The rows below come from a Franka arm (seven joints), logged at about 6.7 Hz.
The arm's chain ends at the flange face. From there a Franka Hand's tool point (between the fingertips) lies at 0.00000 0.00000 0.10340 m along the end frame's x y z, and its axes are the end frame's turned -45 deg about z.
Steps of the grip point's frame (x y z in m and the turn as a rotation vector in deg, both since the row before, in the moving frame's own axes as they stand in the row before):
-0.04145, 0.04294, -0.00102, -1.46, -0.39, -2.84
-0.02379, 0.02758, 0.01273, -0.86, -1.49, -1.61
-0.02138, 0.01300, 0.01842, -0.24, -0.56, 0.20
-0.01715, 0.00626, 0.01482, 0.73, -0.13, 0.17
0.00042, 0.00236, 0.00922, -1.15, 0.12, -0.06
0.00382, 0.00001, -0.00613, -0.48, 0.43, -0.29
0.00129, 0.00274, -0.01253, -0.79, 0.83, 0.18
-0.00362, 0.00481, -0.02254, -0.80, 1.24, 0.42
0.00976, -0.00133, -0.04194, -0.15, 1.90, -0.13
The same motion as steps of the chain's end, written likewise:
-0.00037, 0.05735, -0.00098, -1.31, 0.76, -2.84
0.00344, 0.03331, 0.01278, -1.66, -0.45, -1.61
-0.00552, 0.02329, 0.01843, -0.57, -0.23, 0.20
-0.00660, 0.01732, 0.01483, 0.42, -0.61, 0.17
0.00034, 0.00006, 0.00924, -0.73, 0.90, -0.06
0.00155, -0.00275, -0.00612, -0.04, 0.64, -0.29
0.00078, 0.00107, -0.01251, 0.03, 1.15, 0.18
-0.00176, 0.00651, -0.02251, 0.31, 1.44, 0.42
0.00335, -0.00561, -0.04188, 1.24, 1.45, -0.13

